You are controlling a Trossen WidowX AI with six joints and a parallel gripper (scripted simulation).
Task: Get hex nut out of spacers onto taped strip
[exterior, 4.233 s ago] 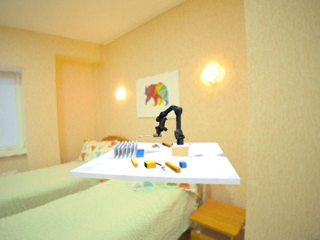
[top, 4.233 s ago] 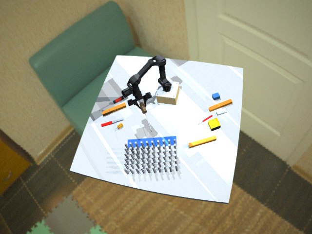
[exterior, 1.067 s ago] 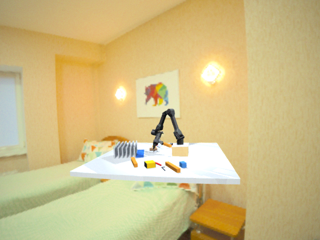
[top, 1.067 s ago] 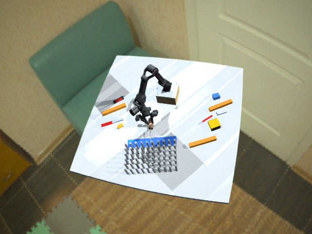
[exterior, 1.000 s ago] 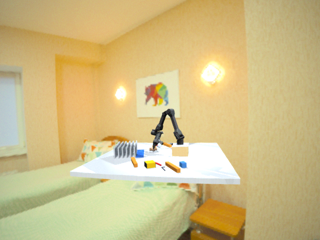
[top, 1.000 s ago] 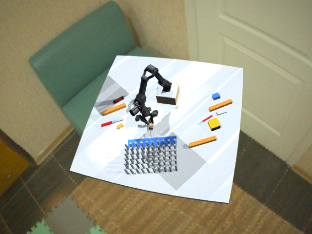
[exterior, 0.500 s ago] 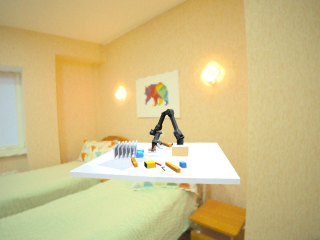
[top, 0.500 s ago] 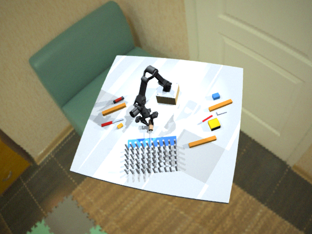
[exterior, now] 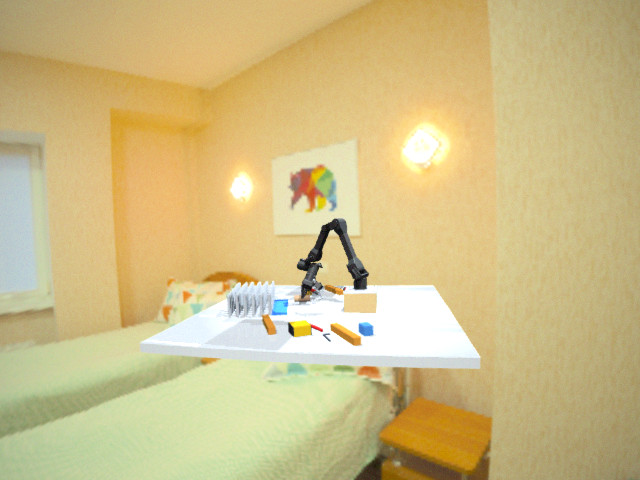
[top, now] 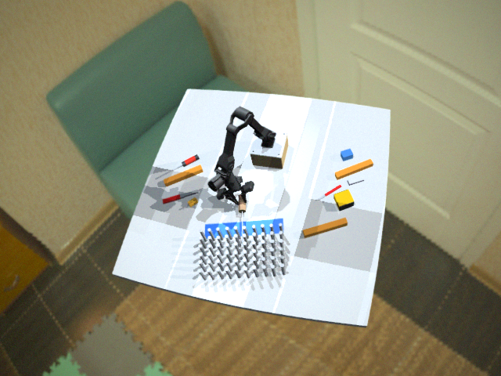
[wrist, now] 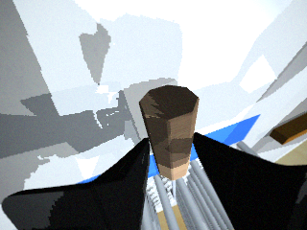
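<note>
My gripper tip is 120 mm short of the taped strip, 40 mm above it and 30 mm to the right of it. The rest, counted from my gripper tip: thin metal rod tool 100 mm ahead, 30 mm to the left; then yellow block 490 mm to the left, 120 mm behind, 20 mm below; then hex key 520 mm to the left, 250 mm behind, 30 mm below.
</note>
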